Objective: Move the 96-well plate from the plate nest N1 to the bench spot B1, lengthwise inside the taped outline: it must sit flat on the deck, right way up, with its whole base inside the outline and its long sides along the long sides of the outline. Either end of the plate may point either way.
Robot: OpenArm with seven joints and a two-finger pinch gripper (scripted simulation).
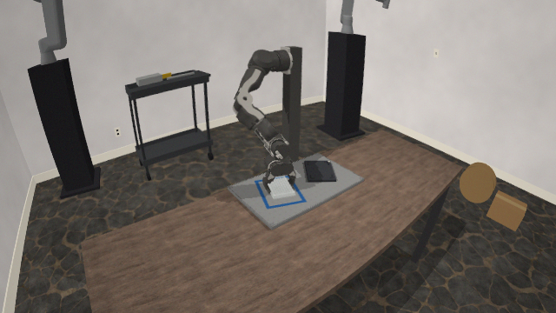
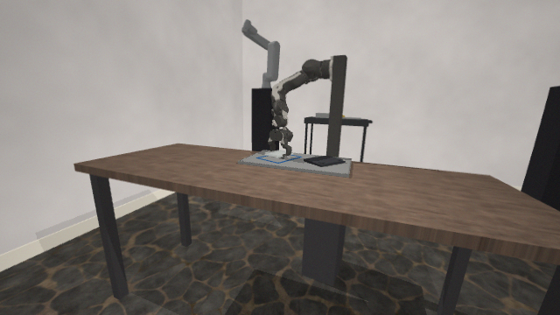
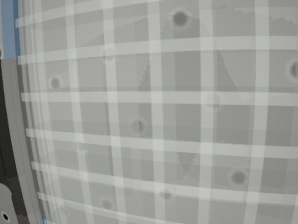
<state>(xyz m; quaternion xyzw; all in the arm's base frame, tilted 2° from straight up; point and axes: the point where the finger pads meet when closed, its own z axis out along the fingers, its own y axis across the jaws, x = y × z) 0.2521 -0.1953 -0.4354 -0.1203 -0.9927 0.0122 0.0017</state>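
The white 96-well plate lies right at my hand. Round my hand: black plate nest (40 mm behind, 220 mm to the left, 10 mm below).
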